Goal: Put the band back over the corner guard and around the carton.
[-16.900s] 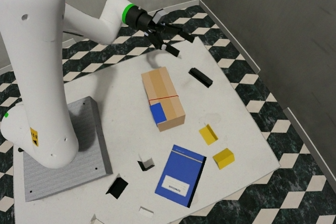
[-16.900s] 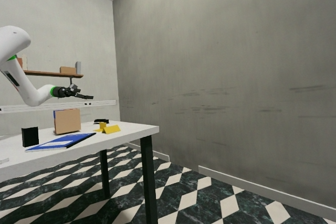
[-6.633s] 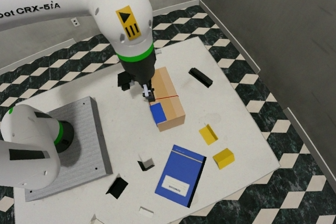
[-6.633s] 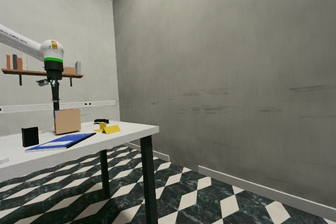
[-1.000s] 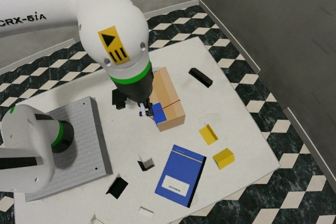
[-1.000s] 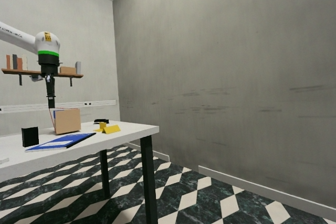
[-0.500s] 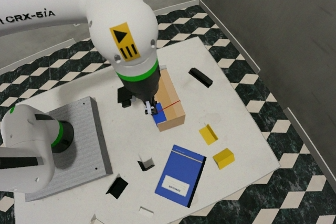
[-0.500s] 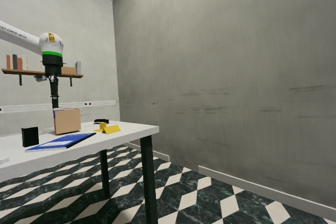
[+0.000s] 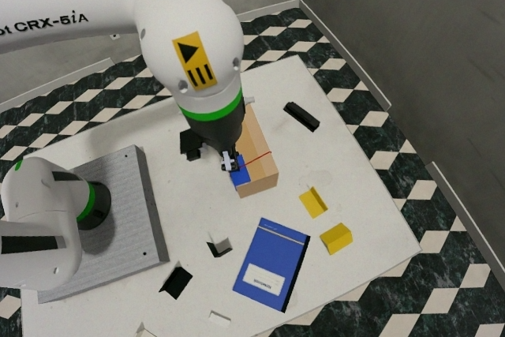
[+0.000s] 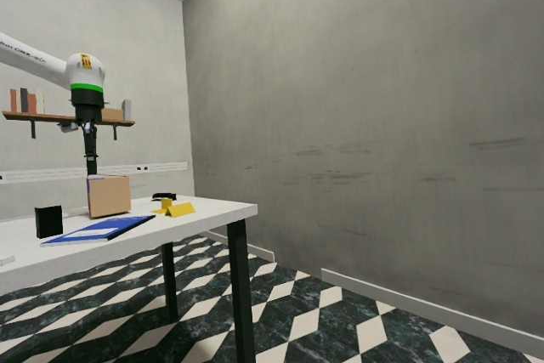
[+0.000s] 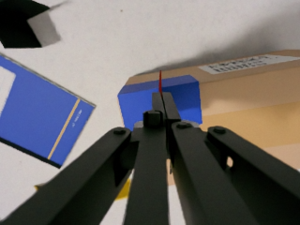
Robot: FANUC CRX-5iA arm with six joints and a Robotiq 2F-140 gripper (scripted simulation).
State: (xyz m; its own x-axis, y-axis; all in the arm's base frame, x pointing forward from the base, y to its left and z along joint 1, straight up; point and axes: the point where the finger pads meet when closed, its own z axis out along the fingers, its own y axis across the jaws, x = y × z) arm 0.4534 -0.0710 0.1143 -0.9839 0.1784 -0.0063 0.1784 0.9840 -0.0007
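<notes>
Now: the blue corner guard 60 mm below my hand. From my hand the other things lie so: blue book 10 mm ahead, 250 mm to the right, 190 mm below; then small white piece 170 mm behind, 340 mm to the right, 180 mm below; then carton 50 mm ahead, 80 mm to the left, 110 mm below.
</notes>
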